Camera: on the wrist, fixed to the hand. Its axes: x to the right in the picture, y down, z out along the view.
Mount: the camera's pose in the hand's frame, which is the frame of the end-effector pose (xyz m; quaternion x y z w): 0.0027 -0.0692 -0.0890 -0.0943 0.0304 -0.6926 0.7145
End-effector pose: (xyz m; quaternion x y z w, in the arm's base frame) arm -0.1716 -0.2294 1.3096 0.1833 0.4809 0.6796 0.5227
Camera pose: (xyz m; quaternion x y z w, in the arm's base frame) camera -0.2026 -0.2688 1.2086 -0.2721 0.4224 0.1745 0.8468
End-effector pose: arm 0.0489 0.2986 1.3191 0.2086 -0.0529 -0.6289 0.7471
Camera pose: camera 0.0163 0.3094 1.2117 0.1343 0.1887 -0.9654 0.1195
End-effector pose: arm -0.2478 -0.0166 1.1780 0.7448 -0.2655 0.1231 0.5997
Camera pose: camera -0.1960 0.0777 1.1443 0.6557 0.3328 -0.3298 0.5920
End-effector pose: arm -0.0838 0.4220 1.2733 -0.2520 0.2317 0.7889 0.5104
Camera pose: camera -0.0066 0.3941 1.1960 -0.4126 -0.0679 0.2243 0.8802
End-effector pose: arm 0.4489 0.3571 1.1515 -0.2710 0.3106 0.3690 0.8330
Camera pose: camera 0.4763 0.2575 1.1062 -0.4985 0.0248 -0.2922 0.8158
